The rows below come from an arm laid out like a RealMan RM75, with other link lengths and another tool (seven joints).
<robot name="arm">
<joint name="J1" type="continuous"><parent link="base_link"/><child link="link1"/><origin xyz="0 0 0.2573"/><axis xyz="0 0 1"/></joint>
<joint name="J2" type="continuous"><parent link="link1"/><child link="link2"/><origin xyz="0 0 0" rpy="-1.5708 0 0"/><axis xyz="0 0 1"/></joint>
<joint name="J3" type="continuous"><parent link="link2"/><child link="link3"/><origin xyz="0 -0.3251 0" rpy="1.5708 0 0"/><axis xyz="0 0 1"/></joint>
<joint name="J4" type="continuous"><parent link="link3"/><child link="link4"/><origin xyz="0 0 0" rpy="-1.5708 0 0"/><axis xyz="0 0 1"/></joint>
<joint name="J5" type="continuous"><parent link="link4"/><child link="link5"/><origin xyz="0 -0.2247 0" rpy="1.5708 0 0"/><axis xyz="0 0 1"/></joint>
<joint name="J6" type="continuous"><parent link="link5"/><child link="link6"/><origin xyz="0 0 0" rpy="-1.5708 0 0"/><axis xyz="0 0 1"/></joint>
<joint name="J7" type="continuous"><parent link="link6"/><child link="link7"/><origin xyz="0 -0.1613 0" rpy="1.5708 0 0"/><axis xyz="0 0 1"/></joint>
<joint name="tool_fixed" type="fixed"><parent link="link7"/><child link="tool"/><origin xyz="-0.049 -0.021 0.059" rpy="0 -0.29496 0.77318"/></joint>
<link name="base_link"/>
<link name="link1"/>
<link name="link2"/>
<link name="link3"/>
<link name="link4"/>
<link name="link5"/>
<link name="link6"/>
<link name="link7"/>
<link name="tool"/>
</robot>
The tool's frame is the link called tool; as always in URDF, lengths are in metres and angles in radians. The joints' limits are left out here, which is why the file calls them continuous.
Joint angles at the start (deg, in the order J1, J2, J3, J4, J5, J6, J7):
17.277, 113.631, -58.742, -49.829, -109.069, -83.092, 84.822
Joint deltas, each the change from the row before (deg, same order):
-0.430, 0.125, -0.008, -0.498, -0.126, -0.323, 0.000
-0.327, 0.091, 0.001, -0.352, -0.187, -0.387, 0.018
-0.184, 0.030, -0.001, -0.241, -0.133, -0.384, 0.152
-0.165, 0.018, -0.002, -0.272, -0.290, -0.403, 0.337
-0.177, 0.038, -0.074, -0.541, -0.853, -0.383, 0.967
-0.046, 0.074, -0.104, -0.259, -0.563, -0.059, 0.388
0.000, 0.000, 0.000, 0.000, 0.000, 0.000, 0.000
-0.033, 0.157, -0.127, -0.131, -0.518, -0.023, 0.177
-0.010, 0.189, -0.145, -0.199, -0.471, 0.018, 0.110
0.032, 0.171, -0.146, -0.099, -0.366, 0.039, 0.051
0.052, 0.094, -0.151, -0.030, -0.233, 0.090, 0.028
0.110, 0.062, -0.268, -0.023, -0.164, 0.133, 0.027
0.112, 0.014, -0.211, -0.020, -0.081, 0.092, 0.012
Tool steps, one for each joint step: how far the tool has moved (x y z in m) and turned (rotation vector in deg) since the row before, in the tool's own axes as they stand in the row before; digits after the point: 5 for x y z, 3 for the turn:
0.00232, 0.00050, -0.00170, -0.041, 0.142, -0.030
0.00244, 0.00049, -0.00139, -0.070, 0.269, 0.025
0.00155, 0.00059, -0.00098, -0.092, 0.268, 0.125
0.00175, 0.00021, -0.00096, 0.035, 0.396, 0.212
0.00263, -0.00097, -0.00077, 0.523, 0.800, 0.403
0.00173, -0.00060, 0.00039, 0.333, 0.478, 0.037
0.00000, 0.00000, 0.00000, 0.000, 0.000, 0.000
0.00245, -0.00020, 0.00108, 0.201, 0.474, -0.006
0.00201, 0.00030, 0.00142, 0.136, 0.406, -0.137
0.00171, 0.00044, 0.00156, 0.064, 0.345, -0.121
0.00102, 0.00020, 0.00124, 0.066, 0.241, -0.117
0.00067, 0.00056, 0.00163, 0.016, 0.273, -0.203
0.00010, 0.00054, 0.00117, -0.015, 0.188, -0.197

